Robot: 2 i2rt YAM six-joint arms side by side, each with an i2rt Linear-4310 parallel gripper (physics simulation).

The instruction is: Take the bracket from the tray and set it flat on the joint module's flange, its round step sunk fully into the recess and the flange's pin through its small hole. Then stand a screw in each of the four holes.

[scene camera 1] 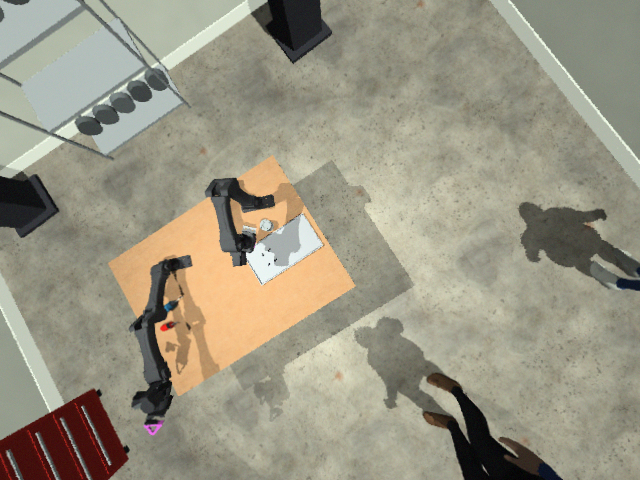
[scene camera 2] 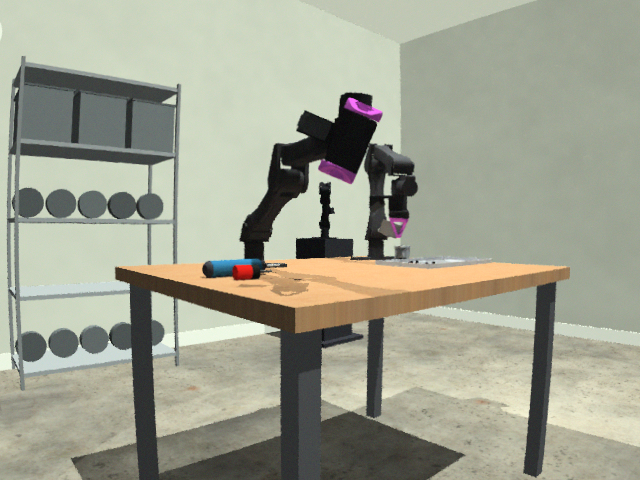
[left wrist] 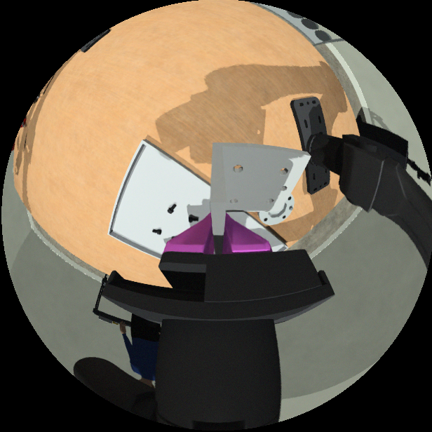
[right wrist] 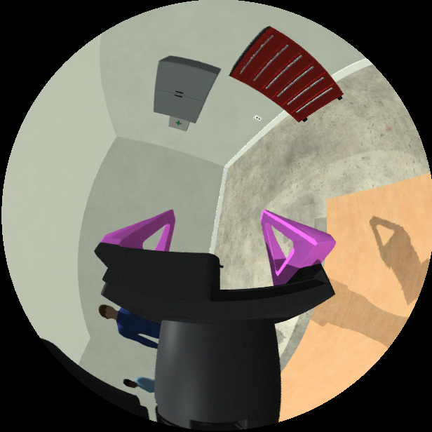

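Pixels of known places: left gripper, fingertip midpoint: (scene camera 1: 254,240) (scene camera 2: 398,237); right gripper, fingertip midpoint: (scene camera 1: 156,424) (scene camera 2: 348,139); left arm's base at its link origin: (scene camera 1: 257,203) (scene camera 2: 375,259); right arm's base at its link origin: (scene camera 1: 175,264).
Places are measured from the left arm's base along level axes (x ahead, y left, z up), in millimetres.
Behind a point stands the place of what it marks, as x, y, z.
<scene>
The light grey bracket (scene camera 1: 249,228) @[151, -40, 115] (scene camera 2: 385,228) @[204, -72, 125] (left wrist: 255,180) is held in the air by my left gripper (scene camera 2: 398,235) @[218, -27, 93] (left wrist: 217,214), shut on its upright wall. Its holed plate is close to the joint module's round pale flange (scene camera 1: 266,224) (scene camera 2: 402,251) (left wrist: 276,210) and hides part of it in the left wrist view. The flange's pin cannot be made out. Several black screws (left wrist: 172,208) stand or lie in the white tray (scene camera 1: 310,240) @[276, 260, 4] (left wrist: 130,200); one is partly hidden by a finger. My right gripper (scene camera 1: 153,428) @[969, -572, 265] (scene camera 2: 350,140) @[969, -572, 265] (right wrist: 217,214) is open and empty, raised beyond the table edge.
A blue-handled tool (scene camera 1: 171,305) @[475, -598, 35] (scene camera 2: 232,267) @[529, -679, 24] and a red one (scene camera 1: 166,326) @[586, -647, 35] (scene camera 2: 245,271) @[609, -663, 21] lie on the table (scene camera 1: 232,315) @[604, -271, 0] below my right arm. The left arm's black base plate (left wrist: 320,182) is near the joint module. A red cabinet (right wrist: 310,70) stands beyond the table.
</scene>
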